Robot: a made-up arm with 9 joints.
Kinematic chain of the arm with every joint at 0, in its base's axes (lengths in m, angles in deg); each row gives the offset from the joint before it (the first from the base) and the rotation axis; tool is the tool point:
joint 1: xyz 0 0 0.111 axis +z
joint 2: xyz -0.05 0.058 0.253 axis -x
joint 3: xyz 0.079 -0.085 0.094 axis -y
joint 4: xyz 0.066 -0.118 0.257 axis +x
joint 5: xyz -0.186 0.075 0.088 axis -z
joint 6: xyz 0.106 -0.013 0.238 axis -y
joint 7: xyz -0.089 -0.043 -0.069 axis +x
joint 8: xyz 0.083 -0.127 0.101 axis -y
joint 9: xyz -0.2 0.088 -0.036 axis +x
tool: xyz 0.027 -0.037 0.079
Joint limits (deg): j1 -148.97..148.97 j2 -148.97..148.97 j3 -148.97..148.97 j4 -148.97..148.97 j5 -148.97..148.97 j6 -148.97..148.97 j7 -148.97..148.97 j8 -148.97..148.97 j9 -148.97..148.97
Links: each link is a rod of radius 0.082 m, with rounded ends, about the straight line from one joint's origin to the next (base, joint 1, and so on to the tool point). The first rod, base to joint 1, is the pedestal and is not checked.
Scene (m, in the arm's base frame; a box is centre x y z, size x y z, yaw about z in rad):
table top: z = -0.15
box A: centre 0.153 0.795 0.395 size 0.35 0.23 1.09 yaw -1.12
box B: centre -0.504 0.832 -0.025 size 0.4 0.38 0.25 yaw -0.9
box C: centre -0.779 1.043 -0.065 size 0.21 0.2 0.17 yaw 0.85
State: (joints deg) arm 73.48 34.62 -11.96 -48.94 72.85 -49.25 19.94 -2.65 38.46
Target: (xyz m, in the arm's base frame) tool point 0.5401 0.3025 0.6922
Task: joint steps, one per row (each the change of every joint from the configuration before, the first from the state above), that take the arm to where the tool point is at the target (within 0.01 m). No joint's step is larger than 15 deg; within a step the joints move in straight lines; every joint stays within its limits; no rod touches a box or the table.
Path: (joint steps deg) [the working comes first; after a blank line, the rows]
Joints at the target: 9.73 13.30 -95.77 -40.00 58.56 -37.12 19.96 15.81 42.23
Straight joint move there: touches box A.

1: -13.96 -6.24 -12.45 2.29 1.31 5.85 2.78 2.19 -1.98
2: -13.97 -6.24 -12.44 2.29 1.31 5.85 2.78 2.19 -1.98
3: -13.96 -6.23 -12.45 2.29 1.31 5.85 2.77 2.19 -1.98
4: -5.47 -0.66 -11.62 0.52 -4.56 -1.35 -2.07 2.98 2.43
5: -5.46 -0.65 -11.62 0.51 -4.55 -1.36 -2.08 2.97 2.42
6: -5.46 -0.65 -11.61 0.52 -4.56 -1.35 -2.08 2.97 2.43
7: -5.47 -0.65 -11.62 0.52 -4.55 -1.36 -2.08 2.97 2.43

